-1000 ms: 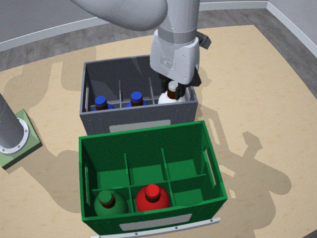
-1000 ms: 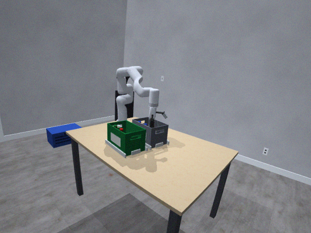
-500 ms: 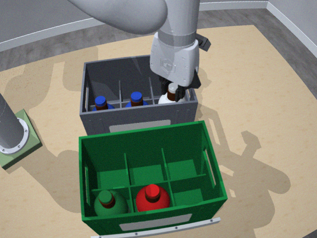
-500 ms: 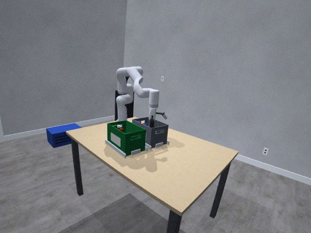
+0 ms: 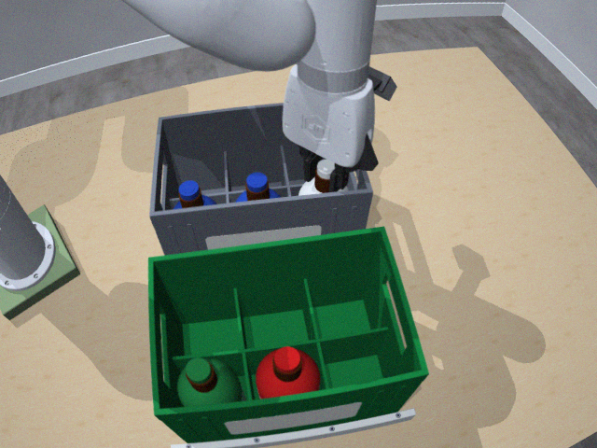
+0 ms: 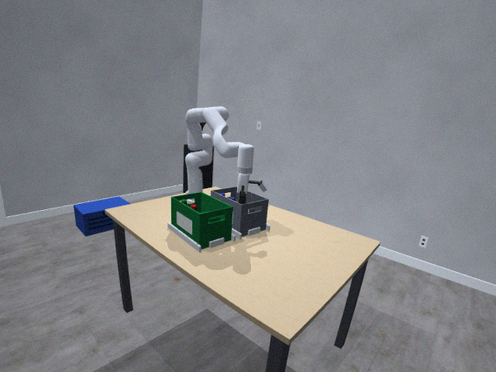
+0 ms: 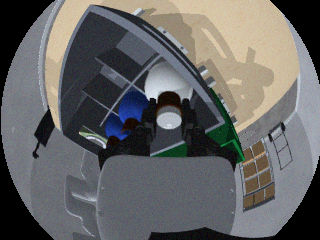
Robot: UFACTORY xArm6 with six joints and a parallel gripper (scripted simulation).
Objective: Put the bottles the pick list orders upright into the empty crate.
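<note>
Right now the white-label bottle is 7 cm below my hand. The rest, counted from my hand: pick list 4 cm behind, 20 cm to the left, 17 cm below; then green crate 12 cm behind, 18 cm to the right, 9 cm below; then grey crate 8 cm behind, 6 cm to the left, 9 cm below.
</note>
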